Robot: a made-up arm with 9 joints. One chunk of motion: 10 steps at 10 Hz.
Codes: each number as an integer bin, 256 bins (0 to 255) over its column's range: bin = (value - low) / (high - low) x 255, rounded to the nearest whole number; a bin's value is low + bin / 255 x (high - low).
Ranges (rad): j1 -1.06..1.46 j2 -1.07..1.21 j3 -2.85..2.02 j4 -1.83..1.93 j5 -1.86..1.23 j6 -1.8..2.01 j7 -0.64..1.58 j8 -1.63..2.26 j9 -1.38..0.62
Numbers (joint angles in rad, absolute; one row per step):
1: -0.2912 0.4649 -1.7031 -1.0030 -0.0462 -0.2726 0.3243 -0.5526 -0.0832
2: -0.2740 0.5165 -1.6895 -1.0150 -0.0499 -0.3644 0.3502 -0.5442 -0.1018
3: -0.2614 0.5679 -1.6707 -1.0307 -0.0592 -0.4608 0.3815 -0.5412 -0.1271
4: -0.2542 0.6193 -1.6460 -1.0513 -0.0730 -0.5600 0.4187 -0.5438 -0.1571
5: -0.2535 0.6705 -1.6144 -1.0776 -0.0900 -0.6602 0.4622 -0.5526 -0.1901
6: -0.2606 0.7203 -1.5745 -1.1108 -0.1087 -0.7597 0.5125 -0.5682 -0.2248
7: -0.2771 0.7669 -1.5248 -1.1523 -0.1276 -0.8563 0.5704 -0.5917 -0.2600
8: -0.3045 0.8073 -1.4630 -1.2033 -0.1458 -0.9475 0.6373 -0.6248 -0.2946
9: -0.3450 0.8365 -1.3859 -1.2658 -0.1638 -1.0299 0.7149 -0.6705 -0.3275
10: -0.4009 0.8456 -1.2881 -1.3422 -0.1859 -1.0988 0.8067 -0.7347 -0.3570
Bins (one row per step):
1: 78 172 60 56 150 102 111 71 165
2: 80 177 61 55 149 96 114 71 163
3: 81 183 62 54 149 90 117 71 160
4: 82 189 63 53 147 83 122 71 156
5: 82 195 65 51 146 76 127 71 152
6: 81 200 67 49 145 70 132 70 147
7: 79 205 69 46 143 63 139 68 143
8: 76 210 73 43 141 57 147 66 138
9: 72 213 77 38 140 52 156 63 134
10: 67 214 82 33 138 47 166 59 130

